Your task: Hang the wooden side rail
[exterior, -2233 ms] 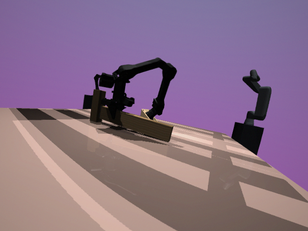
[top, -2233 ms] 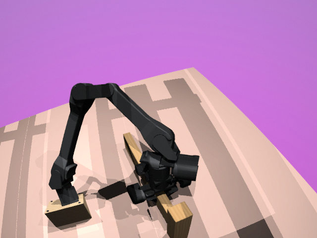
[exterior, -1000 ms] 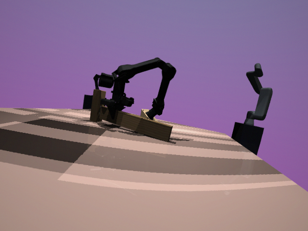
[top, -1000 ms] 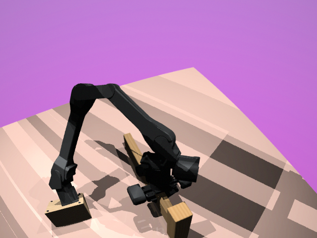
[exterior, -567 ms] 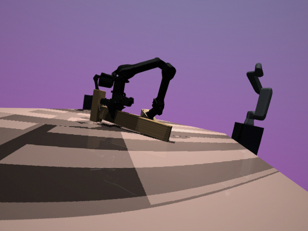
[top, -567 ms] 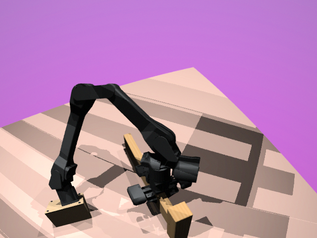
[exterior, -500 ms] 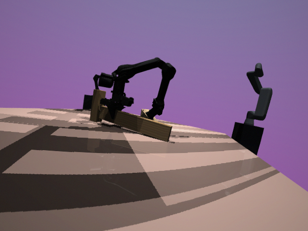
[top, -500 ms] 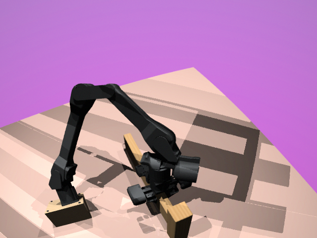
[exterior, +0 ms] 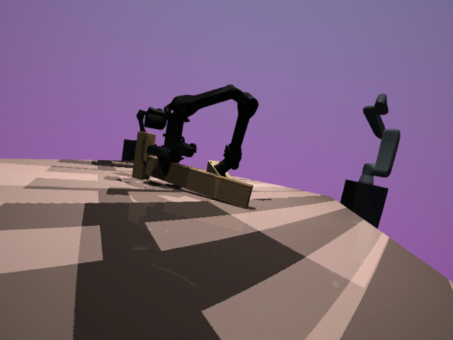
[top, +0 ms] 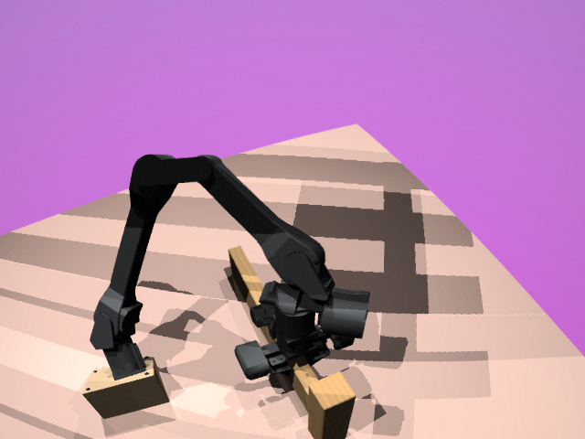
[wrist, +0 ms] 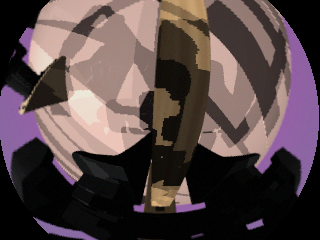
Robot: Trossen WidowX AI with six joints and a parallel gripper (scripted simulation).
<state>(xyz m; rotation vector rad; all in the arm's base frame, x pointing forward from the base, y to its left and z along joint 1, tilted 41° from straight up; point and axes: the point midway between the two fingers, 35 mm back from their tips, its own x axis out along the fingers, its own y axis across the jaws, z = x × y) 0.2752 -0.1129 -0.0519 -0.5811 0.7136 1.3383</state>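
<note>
Right now the wooden headboard post is 130 mm to the right of my gripper tip, 40 mm above it and 20 mm behind it.
</note>
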